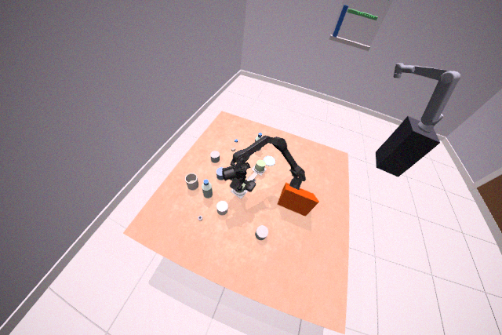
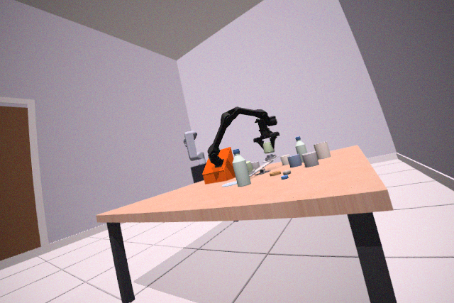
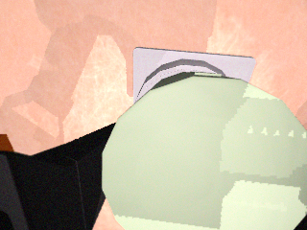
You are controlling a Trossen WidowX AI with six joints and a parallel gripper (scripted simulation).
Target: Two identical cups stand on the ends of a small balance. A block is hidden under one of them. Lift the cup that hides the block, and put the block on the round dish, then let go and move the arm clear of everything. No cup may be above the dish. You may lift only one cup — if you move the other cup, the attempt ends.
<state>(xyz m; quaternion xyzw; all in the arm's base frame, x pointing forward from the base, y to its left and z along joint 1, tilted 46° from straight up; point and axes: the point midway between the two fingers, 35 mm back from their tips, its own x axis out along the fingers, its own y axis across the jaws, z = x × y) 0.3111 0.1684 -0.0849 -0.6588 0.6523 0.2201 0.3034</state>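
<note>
My gripper tip is now 13 cm to the left of the grey balance, 10 cm above it and 2 cm past it. Round my gripper tip: pale green cup (2 cm to the left, 1 cm above); grey mug (31 cm ahead, 9 cm below, 8 cm to the left); blue cup (17 cm ahead, 10 cm below, 8 cm to the right).
</note>
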